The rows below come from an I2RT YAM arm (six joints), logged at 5 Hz.
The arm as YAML. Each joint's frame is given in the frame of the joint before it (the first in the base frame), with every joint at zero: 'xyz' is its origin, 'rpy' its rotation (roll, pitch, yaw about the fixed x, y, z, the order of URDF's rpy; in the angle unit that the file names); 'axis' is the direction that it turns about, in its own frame. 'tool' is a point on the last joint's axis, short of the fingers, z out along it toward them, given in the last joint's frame.
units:
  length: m
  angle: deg
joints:
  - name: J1
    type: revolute
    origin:
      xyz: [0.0, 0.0, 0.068]
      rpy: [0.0, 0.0, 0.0]
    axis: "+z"
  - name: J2
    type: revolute
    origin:
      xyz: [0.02, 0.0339, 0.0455]
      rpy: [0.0, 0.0, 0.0]
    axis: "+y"
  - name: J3
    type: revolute
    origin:
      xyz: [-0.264, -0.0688, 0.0]
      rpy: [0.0, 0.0, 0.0]
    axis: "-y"
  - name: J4
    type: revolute
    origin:
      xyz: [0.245, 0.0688, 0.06]
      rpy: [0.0, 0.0, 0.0]
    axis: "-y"
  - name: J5
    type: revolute
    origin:
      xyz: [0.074, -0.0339, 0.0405]
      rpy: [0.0, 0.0, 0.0]
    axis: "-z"
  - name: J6
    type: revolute
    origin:
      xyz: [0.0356, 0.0, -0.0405]
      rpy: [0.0, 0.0, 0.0]
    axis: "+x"
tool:
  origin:
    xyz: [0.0, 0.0, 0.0]
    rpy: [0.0, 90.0, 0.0]
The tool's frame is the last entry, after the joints.
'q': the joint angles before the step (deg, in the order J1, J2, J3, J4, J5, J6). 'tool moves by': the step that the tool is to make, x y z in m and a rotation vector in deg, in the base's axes. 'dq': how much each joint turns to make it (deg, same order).
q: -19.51, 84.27, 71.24, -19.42, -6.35, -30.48
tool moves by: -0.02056, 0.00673, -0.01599, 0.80, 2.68, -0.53
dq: -0.04, -4.09, -6.14, -0.73, 0.49, 0.16
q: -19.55, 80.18, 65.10, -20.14, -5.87, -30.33
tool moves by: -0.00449, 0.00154, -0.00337, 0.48, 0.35, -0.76
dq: 0.04, -0.94, -1.38, 0.02, 0.46, 0.74
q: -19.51, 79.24, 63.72, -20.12, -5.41, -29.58
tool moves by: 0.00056, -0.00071, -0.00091, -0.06, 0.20, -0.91
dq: 0.00, 0.20, 0.01, 0.06, 0.81, 0.43
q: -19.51, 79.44, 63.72, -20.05, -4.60, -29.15
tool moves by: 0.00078, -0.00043, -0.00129, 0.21, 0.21, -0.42
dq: 0.00, 0.26, 0.00, 0.02, 0.27, 0.35
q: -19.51, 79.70, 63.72, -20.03, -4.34, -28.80
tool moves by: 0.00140, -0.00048, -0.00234, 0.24, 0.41, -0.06
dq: 0.00, 0.46, 0.00, 0.00, 0.00, 0.11
